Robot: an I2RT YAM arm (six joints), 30 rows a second.
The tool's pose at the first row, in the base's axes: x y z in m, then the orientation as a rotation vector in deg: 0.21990 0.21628 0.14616 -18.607 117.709 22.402
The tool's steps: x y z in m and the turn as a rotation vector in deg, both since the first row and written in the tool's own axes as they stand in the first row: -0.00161 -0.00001 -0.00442 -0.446 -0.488 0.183; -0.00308 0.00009 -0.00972 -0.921 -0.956 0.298; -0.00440 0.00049 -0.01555 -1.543 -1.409 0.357; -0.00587 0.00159 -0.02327 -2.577 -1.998 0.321; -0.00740 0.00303 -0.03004 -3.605 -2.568 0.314
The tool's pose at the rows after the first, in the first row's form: 0.21720 0.21460 0.14963 -18.566 117.214 23.020; 0.21371 0.21265 0.15340 -18.616 116.717 23.622; 0.20960 0.21075 0.15733 -18.814 116.198 24.339; 0.20382 0.20874 0.16238 -19.320 115.459 25.432; 0.19868 0.20743 0.16708 -19.794 114.738 26.529
